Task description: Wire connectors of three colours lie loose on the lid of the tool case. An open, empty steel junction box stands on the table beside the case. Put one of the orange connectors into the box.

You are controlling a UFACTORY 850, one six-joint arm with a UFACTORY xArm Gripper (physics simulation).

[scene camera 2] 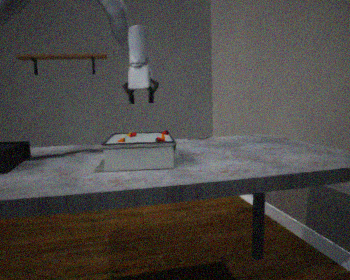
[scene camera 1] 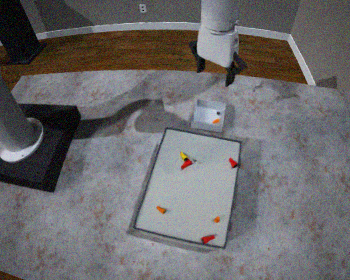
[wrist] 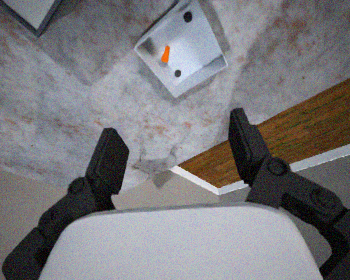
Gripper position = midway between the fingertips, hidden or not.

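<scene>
A tool case (scene camera 1: 193, 197), (scene camera 2: 141, 152) is here in the scene, and with it I see a steel junction box (scene camera 1: 205, 112). My own gripper (scene camera 1: 214, 77), (scene camera 2: 141, 103) is in sight too.
</scene>
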